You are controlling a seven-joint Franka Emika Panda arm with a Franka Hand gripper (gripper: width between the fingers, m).
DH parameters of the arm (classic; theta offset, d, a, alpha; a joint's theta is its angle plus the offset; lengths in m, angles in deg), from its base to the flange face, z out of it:
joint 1: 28.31 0.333 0 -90
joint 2: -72.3 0 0 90
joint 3: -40.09 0.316 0.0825 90
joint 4: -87.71 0 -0.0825 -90
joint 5: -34.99 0.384 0 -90
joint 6: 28.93 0 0.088 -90
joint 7: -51.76 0.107 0 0
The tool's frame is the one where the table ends.
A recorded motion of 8 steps. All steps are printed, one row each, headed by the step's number.
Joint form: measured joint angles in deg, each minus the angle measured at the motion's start. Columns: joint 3, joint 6, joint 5, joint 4, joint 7, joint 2, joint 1.
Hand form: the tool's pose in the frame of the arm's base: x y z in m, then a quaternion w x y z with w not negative. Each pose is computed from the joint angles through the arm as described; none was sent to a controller.
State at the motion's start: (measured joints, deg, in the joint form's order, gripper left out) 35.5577 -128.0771 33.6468 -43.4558 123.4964 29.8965 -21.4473
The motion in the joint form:
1: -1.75 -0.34 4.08 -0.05 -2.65 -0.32 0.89
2: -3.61 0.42 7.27 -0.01 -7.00 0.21 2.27
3: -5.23 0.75 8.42 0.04 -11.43 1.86 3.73
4: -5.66 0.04 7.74 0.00 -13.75 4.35 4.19
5: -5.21 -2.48 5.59 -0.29 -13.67 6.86 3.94
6: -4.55 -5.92 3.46 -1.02 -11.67 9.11 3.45
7: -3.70 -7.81 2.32 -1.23 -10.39 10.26 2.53
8: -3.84 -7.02 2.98 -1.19 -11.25 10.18 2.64
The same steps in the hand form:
1: 0.3360 0.0010 0.6241 0.10458 -0.83075 0.54525 -0.04025
2: 0.3381 0.0004 0.6197 0.12786 -0.84772 0.51465 -0.01292
3: 0.3464 -0.0001 0.6091 0.13268 -0.86621 0.48170 0.00672
4: 0.3593 0.0004 0.5944 0.11898 -0.87656 0.46613 0.01441
5: 0.3743 0.0007 0.5800 0.09723 -0.87817 0.46835 0.00375
6: 0.3884 0.0011 0.5649 0.07880 -0.87157 0.48376 -0.01138
7: 0.3956 0.0007 0.5589 0.06893 -0.86626 0.49427 -0.02311
8: 0.3940 0.0012 0.5585 0.07107 -0.86941 0.48871 -0.01522

